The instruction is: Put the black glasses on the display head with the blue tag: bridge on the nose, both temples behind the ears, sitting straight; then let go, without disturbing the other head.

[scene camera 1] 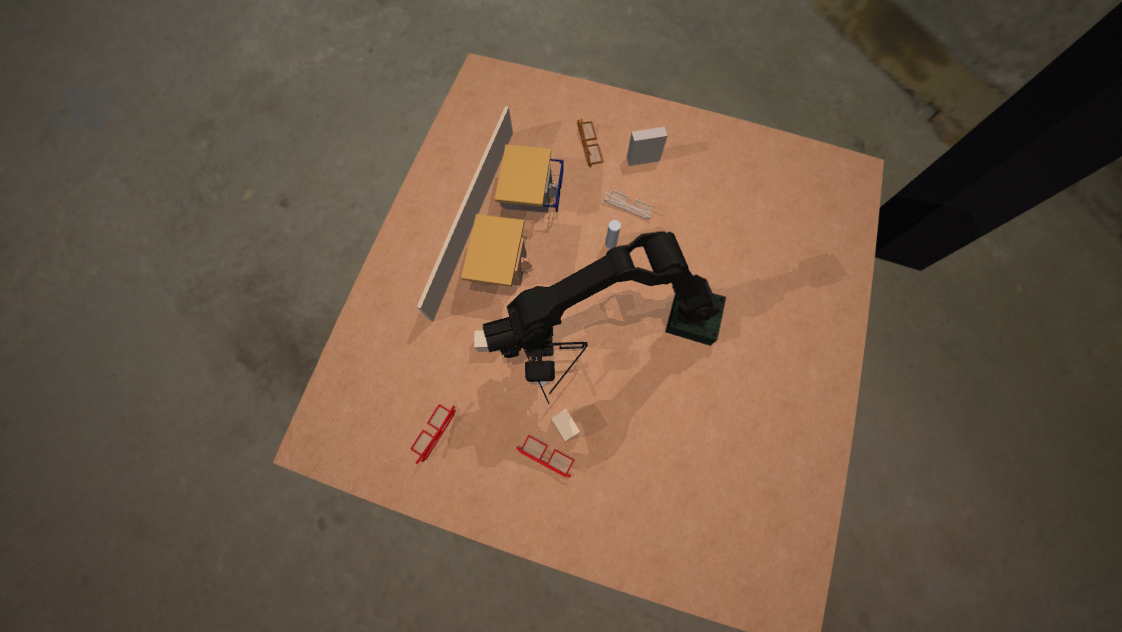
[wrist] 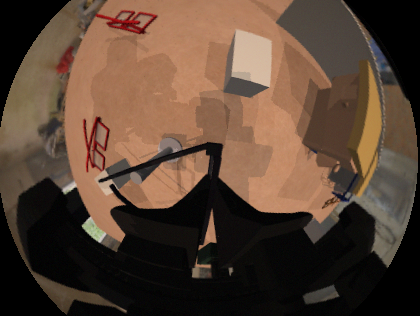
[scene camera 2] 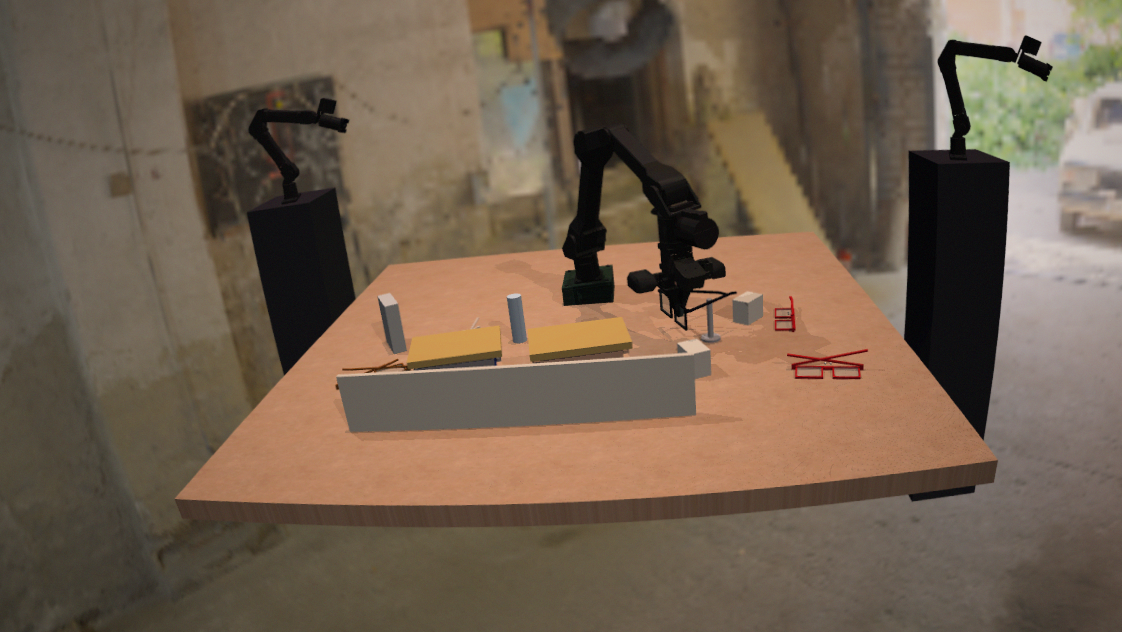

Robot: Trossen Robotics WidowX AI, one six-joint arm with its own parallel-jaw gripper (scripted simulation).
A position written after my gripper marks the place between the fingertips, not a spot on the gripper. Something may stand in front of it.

Observation:
In view: my gripper (scene camera 2: 679,316) and a grey block (scene camera 1: 646,146).
The grey block also shows in scene camera 2 (scene camera 2: 389,307). My gripper is seen too in scene camera 1 (scene camera 1: 541,347) and in the wrist view (wrist: 210,178).

